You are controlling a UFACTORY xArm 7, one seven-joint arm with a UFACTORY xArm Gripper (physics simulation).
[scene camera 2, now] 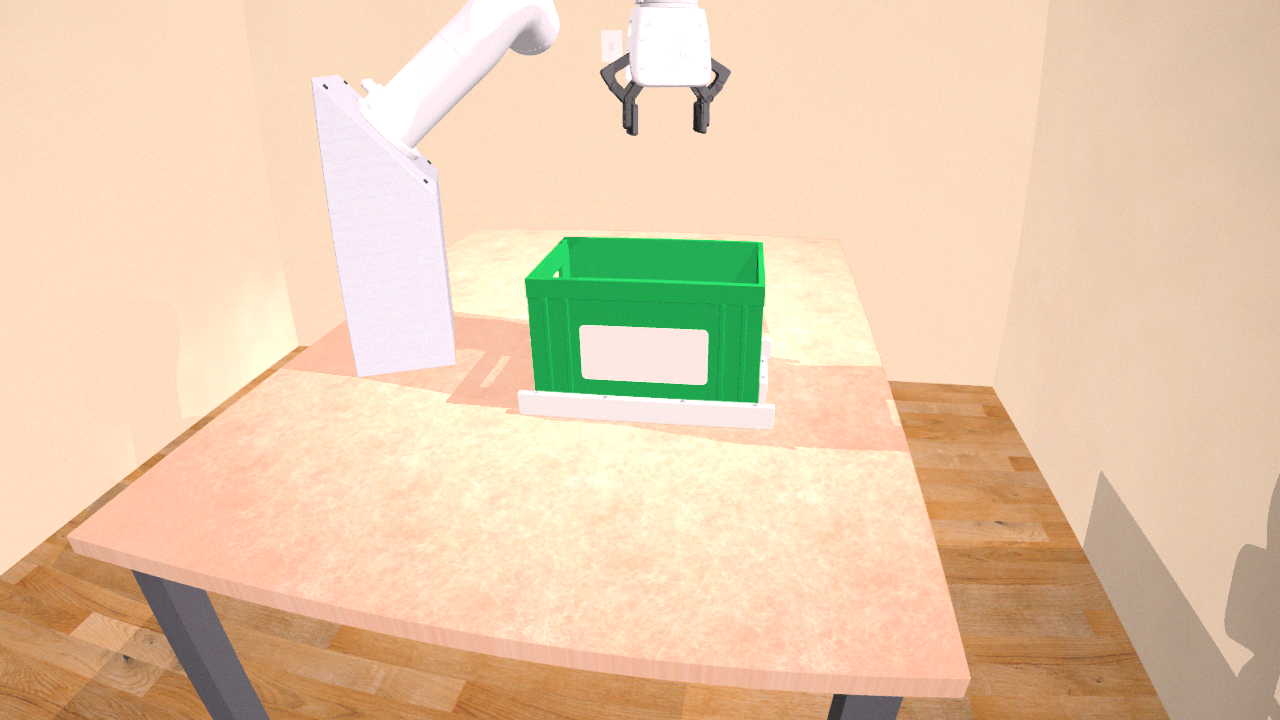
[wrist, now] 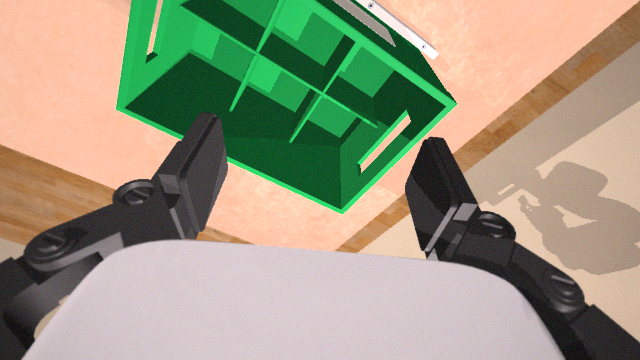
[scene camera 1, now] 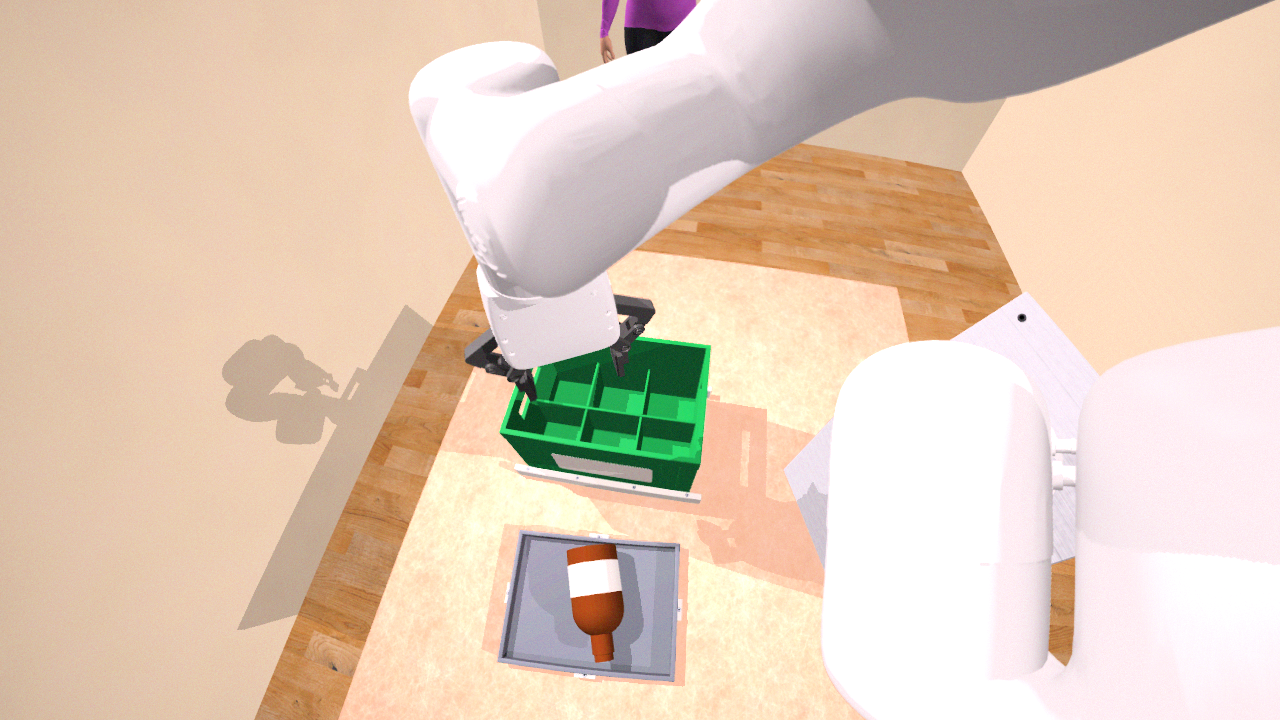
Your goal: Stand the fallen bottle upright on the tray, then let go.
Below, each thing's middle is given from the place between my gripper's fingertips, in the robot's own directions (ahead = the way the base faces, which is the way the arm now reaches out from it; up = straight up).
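Labels:
You'll find the brown bottle (scene camera 1: 597, 602) 28 cm below my hand, and it's 9 cm behind my hand and 19 cm to the left of it.

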